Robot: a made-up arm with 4 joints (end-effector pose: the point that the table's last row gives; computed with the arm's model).
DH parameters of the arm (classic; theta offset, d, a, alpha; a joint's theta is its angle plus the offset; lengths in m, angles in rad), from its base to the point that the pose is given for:
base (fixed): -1.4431 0 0.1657 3.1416
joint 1: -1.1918 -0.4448 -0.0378 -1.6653
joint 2: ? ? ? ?
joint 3: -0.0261 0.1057 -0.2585 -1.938
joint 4: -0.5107 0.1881 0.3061 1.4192
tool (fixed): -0.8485 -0.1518 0 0
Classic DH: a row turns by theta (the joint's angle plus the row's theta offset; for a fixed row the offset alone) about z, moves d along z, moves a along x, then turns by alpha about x.
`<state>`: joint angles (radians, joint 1 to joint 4).
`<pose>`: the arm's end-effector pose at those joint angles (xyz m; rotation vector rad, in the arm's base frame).
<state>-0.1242 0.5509 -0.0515 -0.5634</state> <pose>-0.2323 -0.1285 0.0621 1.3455 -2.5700 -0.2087</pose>
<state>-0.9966 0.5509 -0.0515 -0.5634</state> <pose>-0.1693 -0.3354 0.0621 2.2802 -1.7417 -0.0448</pose>
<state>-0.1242 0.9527 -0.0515 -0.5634</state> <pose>-0.0681 -0.1547 0.0074 -1.4588 2.6744 -0.1373</pose>
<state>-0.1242 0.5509 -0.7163 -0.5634</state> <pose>-0.2352 -0.1718 0.2030 1.4623 -2.2173 -1.0977</pose>
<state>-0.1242 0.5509 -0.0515 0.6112</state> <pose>0.1276 -0.0648 0.1578 0.6629 -1.6110 -0.5632</pose>
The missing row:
joint 2: 1.3105 0.0032 -0.3389 -0.9364
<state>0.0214 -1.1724 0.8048 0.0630</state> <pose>-0.3728 0.0624 0.5141 0.4074 -0.8564 -0.4077</pose>
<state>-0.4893 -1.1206 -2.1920 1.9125</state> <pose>-0.1799 0.1492 0.3403 0.5518 2.5554 -1.6116</pose>
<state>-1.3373 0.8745 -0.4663 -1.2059</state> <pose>-0.0705 -0.3633 -0.1088 -2.4677 1.0068 0.6428</pose>
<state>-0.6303 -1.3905 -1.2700 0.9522</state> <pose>-0.3539 -0.1473 0.3263 -0.4540 1.1065 -1.4969</pose>
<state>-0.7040 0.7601 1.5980 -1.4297</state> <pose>0.3294 -0.5255 -0.1290 -1.0091 0.8090 -1.7612</pose>
